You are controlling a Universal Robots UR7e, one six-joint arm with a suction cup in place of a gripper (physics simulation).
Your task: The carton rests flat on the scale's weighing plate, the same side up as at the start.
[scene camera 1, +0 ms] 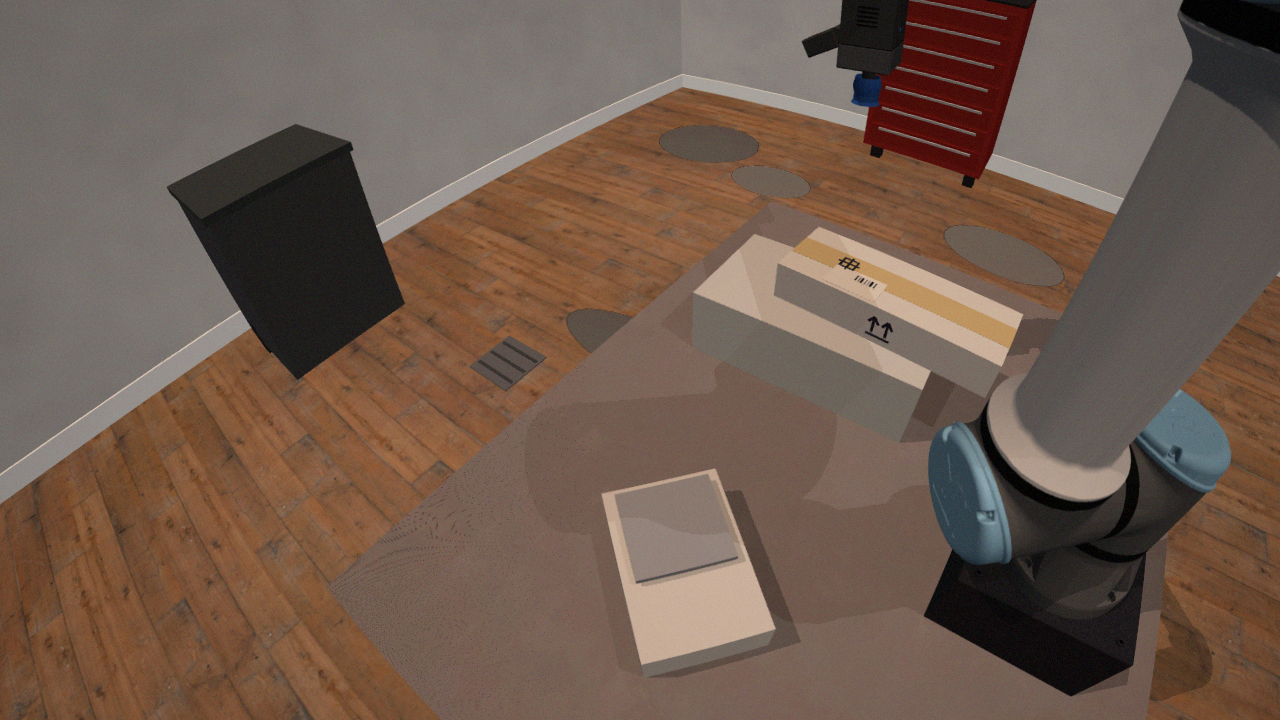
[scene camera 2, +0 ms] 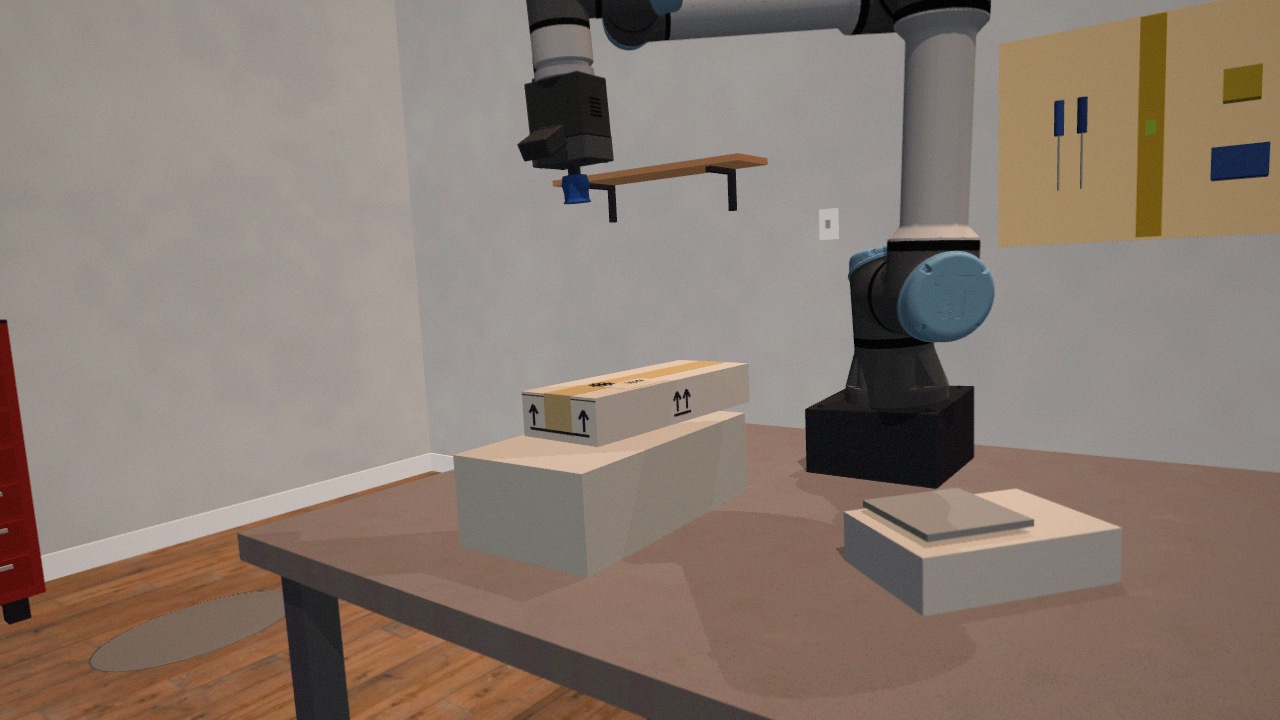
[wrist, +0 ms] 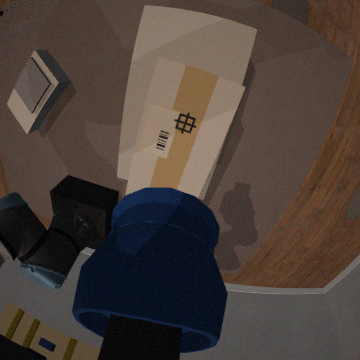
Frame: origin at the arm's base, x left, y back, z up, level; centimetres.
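Seen in the pictures: end effector, tool point: (scene camera 1: 865,102) (scene camera 2: 577,202) (wrist: 162,235); arm's base, origin of the base link: (scene camera 1: 1060,555) (scene camera 2: 896,397) (wrist: 75,223).
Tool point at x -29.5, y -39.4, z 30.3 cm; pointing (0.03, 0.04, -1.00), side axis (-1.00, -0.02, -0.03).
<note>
Pixels of each thing's top centre, then the offset from my tool point to it.
- carton, middle of its top: (scene camera 2: 643,375) (scene camera 1: 902,287) (wrist: 168,170) dx +2.1, dy +10.4, dz -23.7 cm
- long pale block, middle of its top: (scene camera 2: 611,432) (scene camera 1: 828,300) (wrist: 176,105) dx +3.0, dy +0.5, dz -29.8 cm
- scale, middle of its top: (scene camera 1: 682,552) (scene camera 2: 975,504) (wrist: 24,94) dx +47.1, dy +1.1, dz -34.1 cm
The carton (scene camera 1: 904,323) (scene camera 2: 635,413) (wrist: 200,100), white with tan tape, lies on the long pale block (scene camera 1: 787,358) (scene camera 2: 528,501) (wrist: 180,30). It looks about level, its taped face up and its side arrows pointing up. It overhangs the block's end nearest the robot base. My suction cup (scene camera 1: 866,100) (scene camera 2: 576,195) (wrist: 167,212) hangs high above the carton, apart from it, with nothing on it. The scale (scene camera 1: 707,617) (scene camera 2: 1020,573) (wrist: 22,115) stands apart from the block. Its grey weighing plate (scene camera 1: 680,528) (scene camera 2: 948,514) (wrist: 31,85) bears nothing.
The robot's black base (scene camera 1: 1029,626) (scene camera 2: 886,438) (wrist: 77,202) stands on the table beside the block and scale. A wooden shelf (scene camera 2: 680,170) is on the wall behind the cup. A red tool chest (scene camera 1: 948,89) and a black cabinet (scene camera 1: 299,268) stand beyond the table.
</note>
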